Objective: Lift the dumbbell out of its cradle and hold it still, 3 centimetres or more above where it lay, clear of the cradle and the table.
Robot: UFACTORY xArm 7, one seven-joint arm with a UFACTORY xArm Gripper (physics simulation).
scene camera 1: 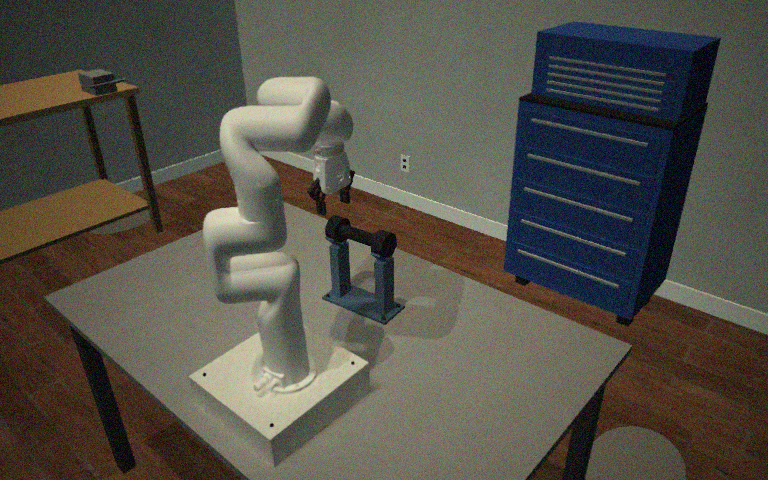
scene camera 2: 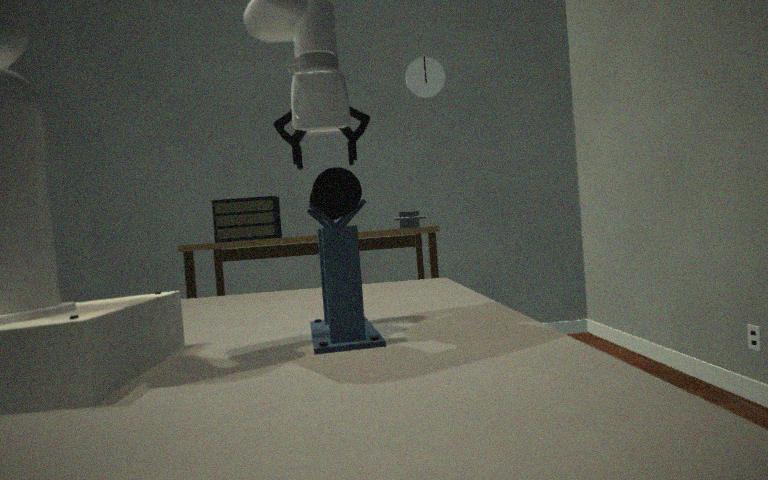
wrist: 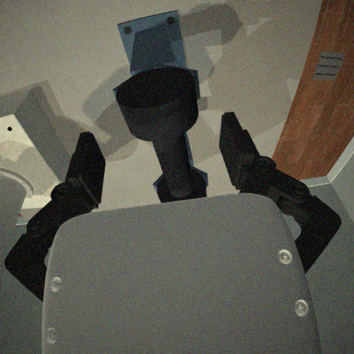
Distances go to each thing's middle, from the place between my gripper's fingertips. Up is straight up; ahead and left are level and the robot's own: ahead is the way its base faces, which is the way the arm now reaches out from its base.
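From my hand, the black dumbbell [scene camera 2: 336, 191] is 9 cm to the right and 6 cm below. There's a blue cradle [scene camera 1: 380, 307] as well, and that's 9 cm to the right of my hand and 18 cm below it.
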